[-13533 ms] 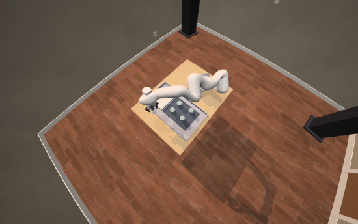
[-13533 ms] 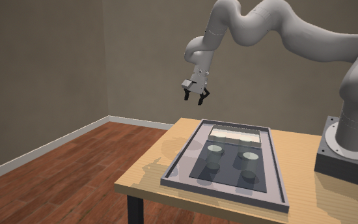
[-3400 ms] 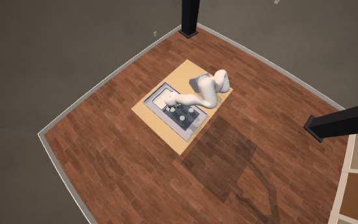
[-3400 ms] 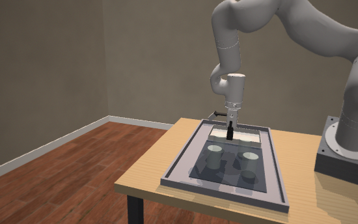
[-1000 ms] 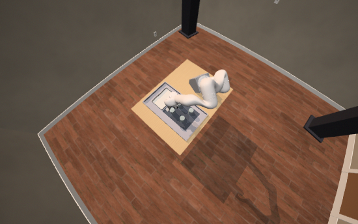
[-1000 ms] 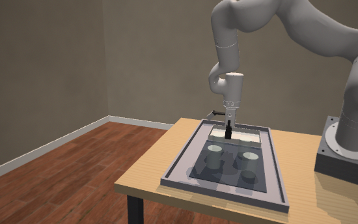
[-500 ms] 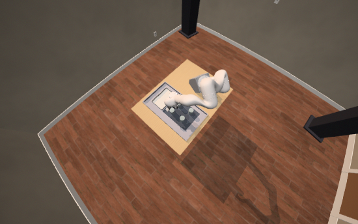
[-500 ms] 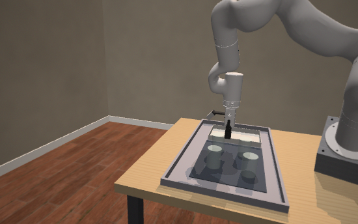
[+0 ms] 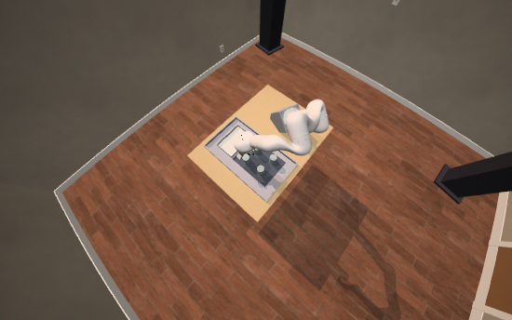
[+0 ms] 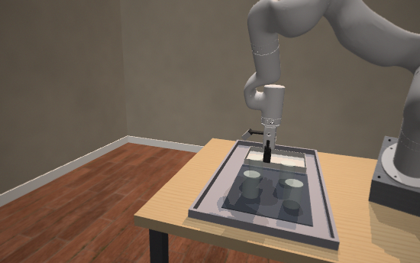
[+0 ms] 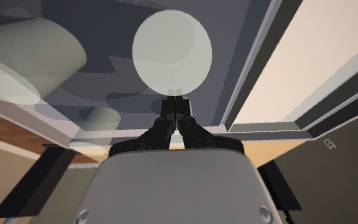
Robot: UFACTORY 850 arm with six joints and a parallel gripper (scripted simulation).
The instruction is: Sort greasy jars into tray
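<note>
The dark drying mat lies 4 cm behind my hand, 8 cm to the left of it and 10 cm below it. Round my hand: cream tray (23 cm to the right, 9 cm below).
</note>
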